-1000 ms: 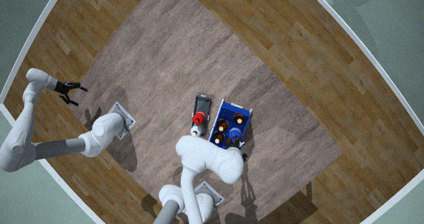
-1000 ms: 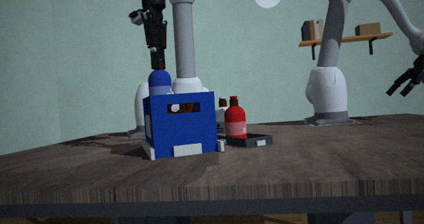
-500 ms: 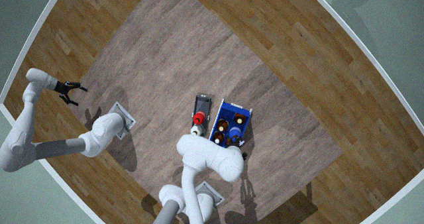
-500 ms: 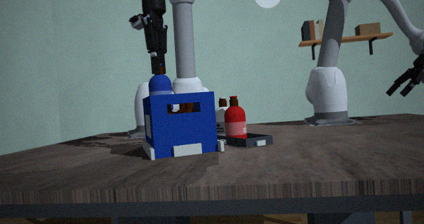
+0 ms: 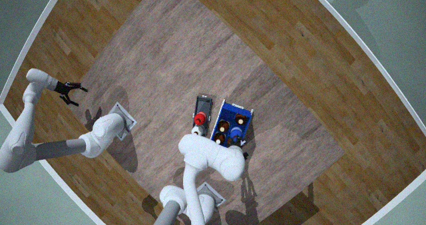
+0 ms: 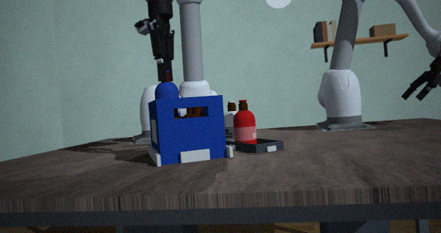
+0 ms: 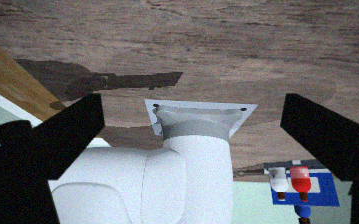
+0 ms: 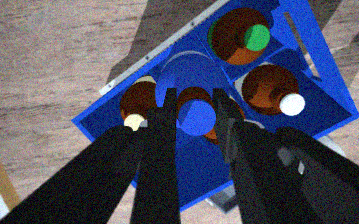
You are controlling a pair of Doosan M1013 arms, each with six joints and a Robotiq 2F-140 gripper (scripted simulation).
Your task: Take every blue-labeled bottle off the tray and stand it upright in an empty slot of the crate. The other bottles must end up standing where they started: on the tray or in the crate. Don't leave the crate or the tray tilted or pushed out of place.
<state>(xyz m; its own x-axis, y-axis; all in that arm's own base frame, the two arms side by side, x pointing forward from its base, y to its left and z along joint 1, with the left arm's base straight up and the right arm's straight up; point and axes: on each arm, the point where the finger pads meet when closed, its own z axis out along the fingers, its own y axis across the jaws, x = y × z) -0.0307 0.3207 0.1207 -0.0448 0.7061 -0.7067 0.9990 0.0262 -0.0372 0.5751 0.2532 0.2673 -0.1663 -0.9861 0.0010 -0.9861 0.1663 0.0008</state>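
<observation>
Now: right hand 8 cm above the blue-labeled bottle. From my right hand the other things lie so: green-capped bottle: 18 cm below, 8 cm behind, 3 cm to the right; then red bottle: 23 cm to the left, 18 cm below, 11 cm behind; then blue crate: 18 cm below, 4 cm to the left, 2 cm behind.
</observation>
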